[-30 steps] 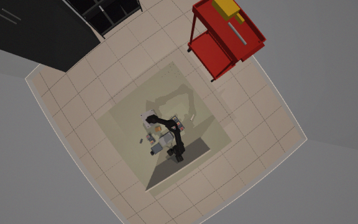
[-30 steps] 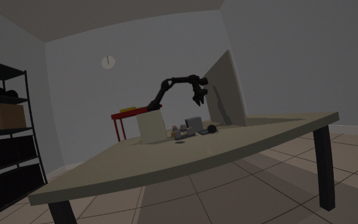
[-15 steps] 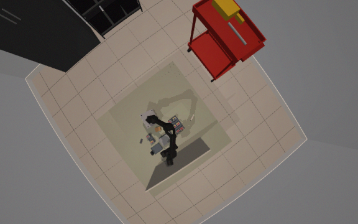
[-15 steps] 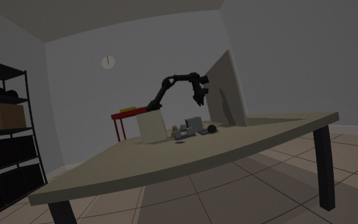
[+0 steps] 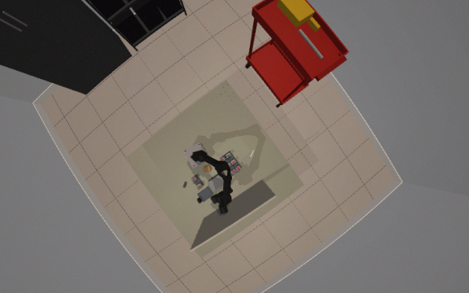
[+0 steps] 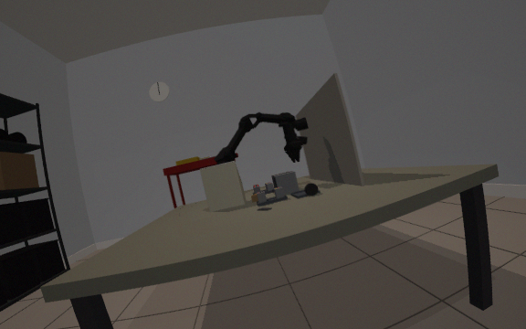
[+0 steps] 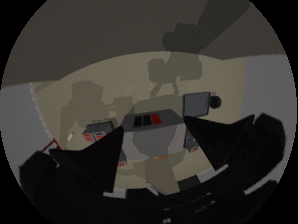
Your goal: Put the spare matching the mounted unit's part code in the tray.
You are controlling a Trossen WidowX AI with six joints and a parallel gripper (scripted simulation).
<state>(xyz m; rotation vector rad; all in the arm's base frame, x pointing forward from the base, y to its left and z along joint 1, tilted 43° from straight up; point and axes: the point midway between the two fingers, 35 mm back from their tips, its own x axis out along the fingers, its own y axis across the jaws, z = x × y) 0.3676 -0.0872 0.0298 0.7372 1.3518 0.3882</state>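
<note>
Now: gripper tip 250 mm past the grey spare unit, 140 mm to the left of it and 100 mm above it. The rest, counted from my gripper tip: white stick: 420 mm to the left, 140 mm below, 40 mm behind; then upright panel: 160 mm ahead, 80 mm above, 30 mm to the right.
</note>
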